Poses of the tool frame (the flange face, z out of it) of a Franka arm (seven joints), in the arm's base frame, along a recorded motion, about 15 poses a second.
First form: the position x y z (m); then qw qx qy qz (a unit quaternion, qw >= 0).
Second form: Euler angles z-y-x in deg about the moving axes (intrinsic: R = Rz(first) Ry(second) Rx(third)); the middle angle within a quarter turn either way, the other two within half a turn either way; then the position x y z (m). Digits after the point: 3 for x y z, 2 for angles.
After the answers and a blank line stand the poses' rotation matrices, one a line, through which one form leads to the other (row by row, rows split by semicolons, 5 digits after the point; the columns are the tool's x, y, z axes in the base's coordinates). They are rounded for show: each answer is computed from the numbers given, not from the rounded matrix.
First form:
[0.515 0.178 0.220 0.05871 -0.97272 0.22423 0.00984]
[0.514 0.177 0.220 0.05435 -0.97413 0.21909 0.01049]
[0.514 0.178 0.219 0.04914 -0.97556 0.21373 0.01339]
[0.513 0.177 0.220 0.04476 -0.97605 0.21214 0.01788]
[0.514 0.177 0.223 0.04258 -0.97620 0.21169 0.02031]
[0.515 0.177 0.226 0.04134 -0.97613 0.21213 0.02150]
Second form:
[-25.82 2.61 -173.69 0.515 0.178 0.220]
[-25.22 2.54 -174.18 0.514 0.177 0.220]
[-24.59 2.70 -174.82 0.514 0.178 0.219]
[-24.40 3.09 -175.42 0.513 0.177 0.220]
[-24.35 3.31 -175.72 0.514 0.177 0.223]
[-24.40 3.41 -175.89 0.515 0.177 0.226]

0.89925 -0.43738 0.00719; -0.43507 -0.89255 0.11863; -0.04547 -0.10980 -0.99291
0.90378 -0.42799 0.00338; -0.42571 -0.89809 0.11049; -0.04425 -0.10129 -0.99387
0.90828 -0.41833 -0.00512; -0.41570 -0.90381 0.10160; -0.04713 -0.09016 -0.99481
0.90935 -0.41572 -0.01591; -0.41252 -0.90599 0.09496; -0.05389 -0.07979 -0.99535
0.90955 -0.41503 -0.02163; -0.41157 -0.90675 0.09173; -0.05768 -0.07453 -0.99555
0.90908 -0.41591 -0.02443; -0.41236 -0.90658 0.08983; -0.05951 -0.07158 -0.99566

